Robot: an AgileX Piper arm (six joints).
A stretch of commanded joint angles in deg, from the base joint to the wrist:
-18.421, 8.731, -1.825, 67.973, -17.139, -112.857
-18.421, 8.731, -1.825, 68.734, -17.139, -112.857
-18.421, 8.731, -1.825, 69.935, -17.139, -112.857
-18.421, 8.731, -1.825, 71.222, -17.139, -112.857
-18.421, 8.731, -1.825, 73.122, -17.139, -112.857
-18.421, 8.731, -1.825, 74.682, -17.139, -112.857
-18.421, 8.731, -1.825, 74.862, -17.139, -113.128
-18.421, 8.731, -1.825, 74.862, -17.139, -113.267
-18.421, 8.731, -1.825, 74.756, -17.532, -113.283
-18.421, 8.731, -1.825, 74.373, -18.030, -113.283
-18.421, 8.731, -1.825, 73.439, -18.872, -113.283
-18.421, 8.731, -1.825, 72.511, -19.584, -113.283
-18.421, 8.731, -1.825, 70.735, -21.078, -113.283
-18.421, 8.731, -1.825, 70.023, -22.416, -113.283
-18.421, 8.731, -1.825, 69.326, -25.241, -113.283
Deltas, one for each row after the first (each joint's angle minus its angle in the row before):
0.000, 0.000, 0.000, 0.761, 0.000, 0.000
0.000, 0.000, 0.000, 1.201, 0.000, 0.000
0.000, 0.000, 0.000, 1.287, 0.000, 0.000
0.000, 0.000, 0.000, 1.900, 0.000, 0.000
0.000, 0.000, 0.000, 1.560, 0.000, 0.000
0.000, 0.000, 0.000, 0.180, 0.000, -0.271
0.000, 0.000, 0.000, 0.000, 0.000, -0.139
0.000, 0.000, 0.000, -0.106, -0.393, -0.016
0.000, 0.000, 0.000, -0.383, -0.498, 0.000
0.000, 0.000, 0.000, -0.934, -0.842, 0.000
0.000, 0.000, 0.000, -0.928, -0.712, 0.000
0.000, 0.000, 0.000, -1.776, -1.494, 0.000
0.000, 0.000, 0.000, -0.712, -1.338, 0.000
0.000, 0.000, 0.000, -0.697, -2.825, 0.000

